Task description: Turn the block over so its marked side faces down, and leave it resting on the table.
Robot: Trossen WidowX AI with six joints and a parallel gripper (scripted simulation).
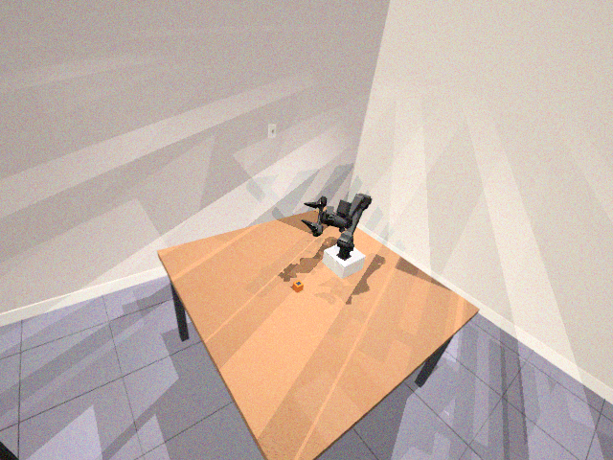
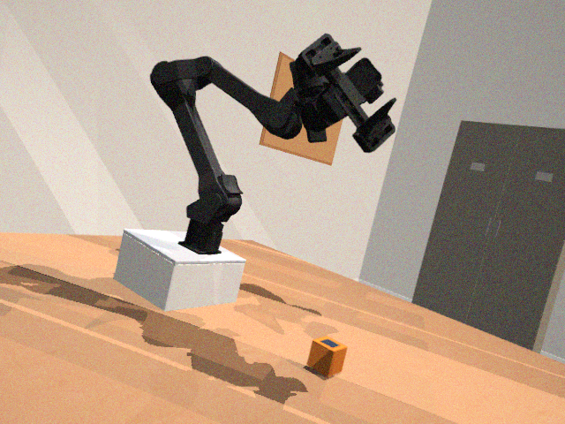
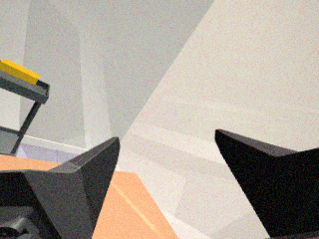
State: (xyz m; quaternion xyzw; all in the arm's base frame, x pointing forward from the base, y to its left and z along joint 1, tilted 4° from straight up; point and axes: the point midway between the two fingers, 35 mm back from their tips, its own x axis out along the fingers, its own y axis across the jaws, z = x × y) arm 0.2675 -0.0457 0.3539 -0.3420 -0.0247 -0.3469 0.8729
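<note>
Right now my gripper tip is 41 cm above the orange block, 5 cm to the right of it and 1 cm short of it.
</note>
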